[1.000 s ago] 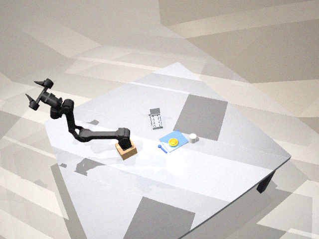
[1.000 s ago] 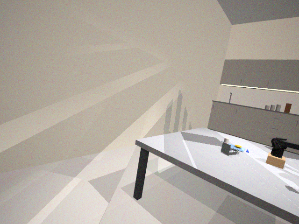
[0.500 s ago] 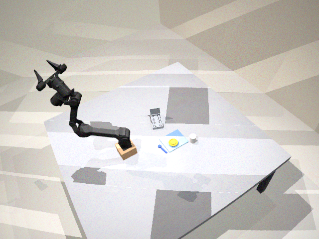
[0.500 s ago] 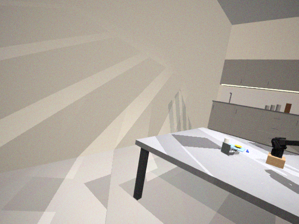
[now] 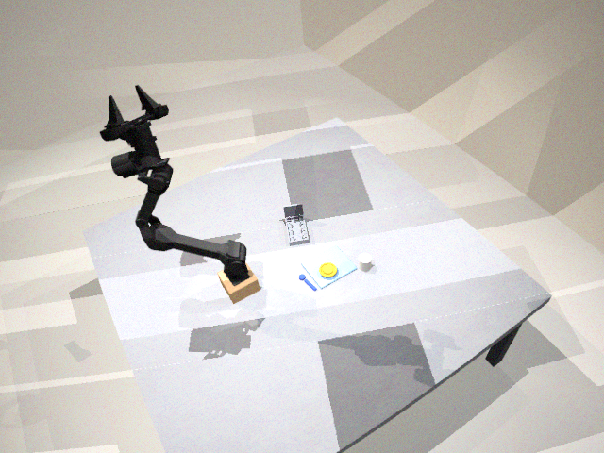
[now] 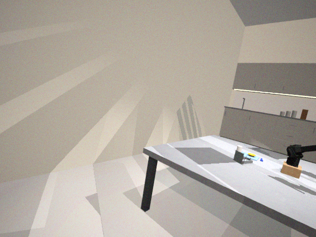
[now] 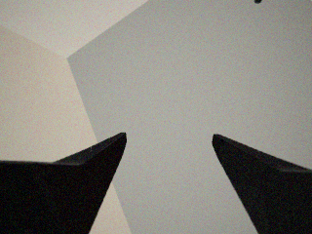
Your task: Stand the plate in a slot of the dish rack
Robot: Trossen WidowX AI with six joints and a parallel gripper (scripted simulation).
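Now: the yellow plate 38 cm ahead of my gripper tip, 29 cm to the right of it and 74 cm below it. Round my gripper tip: grey dish rack: 41 cm ahead, 6 cm to the right, 74 cm below; then cup: 50 cm ahead, 35 cm to the right, 73 cm below; then blue spoon: 30 cm ahead, 28 cm to the right, 76 cm below.
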